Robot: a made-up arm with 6 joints.
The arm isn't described. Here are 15 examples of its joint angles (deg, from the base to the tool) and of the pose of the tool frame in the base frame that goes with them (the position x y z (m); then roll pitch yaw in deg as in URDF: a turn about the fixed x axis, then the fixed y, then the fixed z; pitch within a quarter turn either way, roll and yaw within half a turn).
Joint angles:
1: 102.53 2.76 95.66 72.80 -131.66 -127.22
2: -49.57 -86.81 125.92 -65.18 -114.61 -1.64
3: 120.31 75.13 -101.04 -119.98 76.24 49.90
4: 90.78 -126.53 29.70 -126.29 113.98 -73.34
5: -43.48 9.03 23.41 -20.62 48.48 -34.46
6: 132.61 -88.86 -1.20 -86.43 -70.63 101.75
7: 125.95 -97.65 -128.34 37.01 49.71 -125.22
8: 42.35 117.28 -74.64 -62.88 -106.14 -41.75
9: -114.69 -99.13 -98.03 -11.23 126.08 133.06
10: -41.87 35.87 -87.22 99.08 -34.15 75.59
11: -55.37 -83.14 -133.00 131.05 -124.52 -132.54
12: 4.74 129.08 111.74 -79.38 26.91 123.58
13: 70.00 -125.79 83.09 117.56 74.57 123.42
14: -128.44 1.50 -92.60 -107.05 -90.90 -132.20
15: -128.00 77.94 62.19 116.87 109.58 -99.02
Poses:
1: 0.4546 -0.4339 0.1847 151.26 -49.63 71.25
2: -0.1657 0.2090 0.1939 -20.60 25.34 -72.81
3: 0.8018 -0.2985 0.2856 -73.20 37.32 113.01
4: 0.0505 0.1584 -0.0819 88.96 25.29 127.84
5: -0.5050 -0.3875 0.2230 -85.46 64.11 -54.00
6: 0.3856 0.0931 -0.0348 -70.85 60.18 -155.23
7: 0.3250 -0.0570 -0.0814 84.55 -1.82 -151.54
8: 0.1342 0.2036 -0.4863 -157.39 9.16 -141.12
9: 0.1663 0.0961 0.5167 -99.65 21.31 -140.71
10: -0.5134 -0.3055 0.1490 38.10 3.86 -60.72
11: -0.2325 0.1212 0.5671 155.67 -14.59 151.35
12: -0.1872 0.0808 -0.4912 107.79 17.11 -92.72
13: 0.0537 0.2191 -0.0761 3.88 -15.54 -55.78
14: -0.2063 -0.3928 0.5570 24.91 40.10 106.11
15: -0.5142 -0.1921 0.6546 6.05 -28.34 171.72
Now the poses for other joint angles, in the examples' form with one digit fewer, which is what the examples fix.
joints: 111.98 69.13 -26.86 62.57 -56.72 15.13
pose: 0.534 -0.382 0.025 30.0 -70.1 88.0
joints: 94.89 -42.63 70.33 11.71 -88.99 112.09
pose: 0.109 -0.144 0.125 99.9 6.5 -154.5
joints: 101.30 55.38 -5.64 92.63 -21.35 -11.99
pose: 0.427 -0.408 -0.002 11.8 2.4 58.9
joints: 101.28 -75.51 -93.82 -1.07 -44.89 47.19
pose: 0.270 -0.055 -0.190 -129.9 43.9 137.9
